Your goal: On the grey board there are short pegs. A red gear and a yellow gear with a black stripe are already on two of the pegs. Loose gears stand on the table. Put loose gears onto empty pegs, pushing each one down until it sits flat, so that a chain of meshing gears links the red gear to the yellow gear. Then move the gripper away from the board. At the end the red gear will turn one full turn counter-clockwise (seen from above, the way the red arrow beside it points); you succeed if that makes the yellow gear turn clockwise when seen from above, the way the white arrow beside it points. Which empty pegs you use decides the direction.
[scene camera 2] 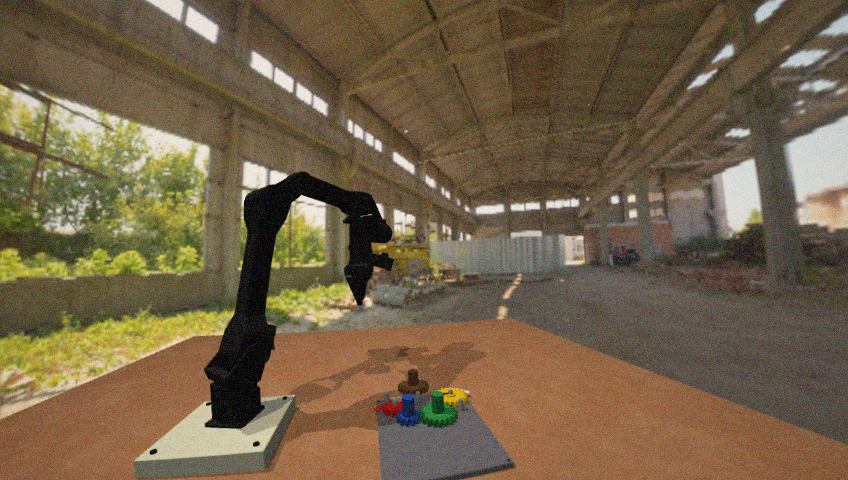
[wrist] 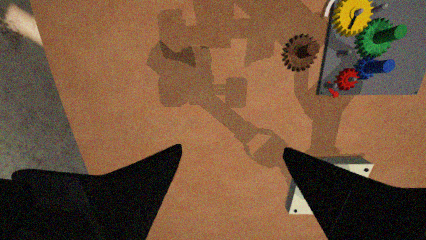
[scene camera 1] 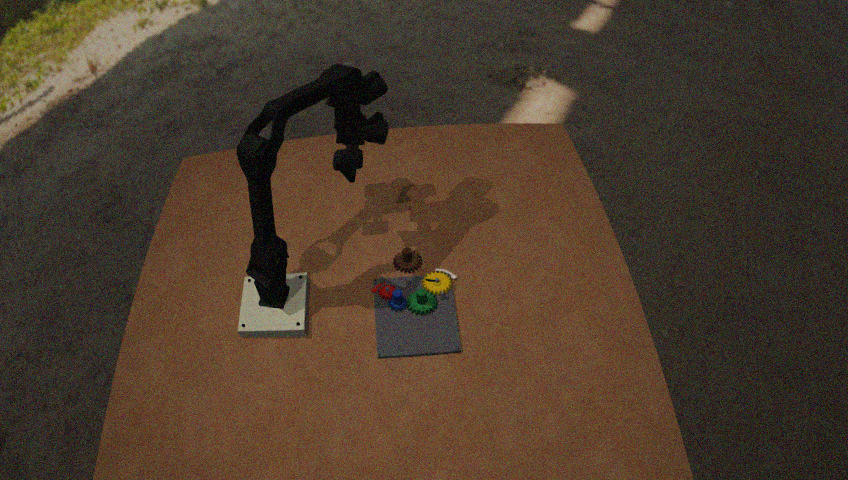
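Scene camera 1: my gripper [scene camera 1: 353,169], open, holding nothing. Scene camera 2: green gear [scene camera 2: 438,413], gripper [scene camera 2: 361,302]. Wrist view: brown gear [wrist: 300,51]; green gear [wrist: 373,41]; my gripper [wrist: 231,150].
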